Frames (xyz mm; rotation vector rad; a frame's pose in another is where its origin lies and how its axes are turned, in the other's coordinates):
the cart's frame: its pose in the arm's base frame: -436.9 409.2 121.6 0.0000 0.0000 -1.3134
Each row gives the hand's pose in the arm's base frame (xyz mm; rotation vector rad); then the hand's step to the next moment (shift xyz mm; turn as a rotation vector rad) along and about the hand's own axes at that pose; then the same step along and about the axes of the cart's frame.
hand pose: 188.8 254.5 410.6 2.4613 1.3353 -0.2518
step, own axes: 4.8 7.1 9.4 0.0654 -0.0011 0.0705
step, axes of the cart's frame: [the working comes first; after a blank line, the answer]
step, axes of the arm's base frame: 8.6 -3.3 -8.8 0.0348 0.0257 -0.0859

5.4 7.5 -8.8 -0.0160 0.0402 -0.0859
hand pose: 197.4 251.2 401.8 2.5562 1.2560 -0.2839
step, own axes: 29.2 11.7 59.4 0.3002 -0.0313 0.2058
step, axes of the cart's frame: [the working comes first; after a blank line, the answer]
step, axes of the arm's base frame: 23.8 -4.9 -62.7 0.1453 0.1725 -0.2874

10.8 21.8 -62.7 -0.1299 0.1844 -0.2874
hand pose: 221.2 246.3 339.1 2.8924 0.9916 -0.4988
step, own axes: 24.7 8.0 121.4 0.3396 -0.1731 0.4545
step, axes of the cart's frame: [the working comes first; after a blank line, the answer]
step, axes of the arm's base frame: -11.6 -9.2 -123.3 0.0176 0.2727 -0.5265

6.0 -13.6 -123.3 -0.2592 0.0864 -0.5265
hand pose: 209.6 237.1 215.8 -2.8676 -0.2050 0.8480
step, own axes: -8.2 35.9 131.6 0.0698 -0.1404 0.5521
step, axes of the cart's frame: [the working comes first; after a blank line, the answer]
step, axes of the arm's base frame: -75.8 -23.6 -111.3 -0.2573 0.2042 -0.4706

3.5 -79.3 -111.3 -0.2630 -0.1968 -0.4706
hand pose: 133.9 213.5 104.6 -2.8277 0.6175 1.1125
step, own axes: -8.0 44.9 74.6 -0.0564 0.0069 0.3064
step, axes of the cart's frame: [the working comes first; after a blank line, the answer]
step, axes of the arm's base frame: -70.5 -25.1 -45.3 -0.2379 0.0685 -0.1892

6.3 -74.5 -45.3 -0.1268 -0.2127 -0.1892
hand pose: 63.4 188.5 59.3 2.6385 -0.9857 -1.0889
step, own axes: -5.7 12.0 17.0 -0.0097 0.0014 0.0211
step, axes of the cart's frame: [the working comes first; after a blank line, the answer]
step, axes of the arm's base frame: -20.7 -3.7 -5.0 -0.0199 0.0076 -0.0093

-1.7 -20.9 -5.0 -0.0124 -0.0174 -0.0093
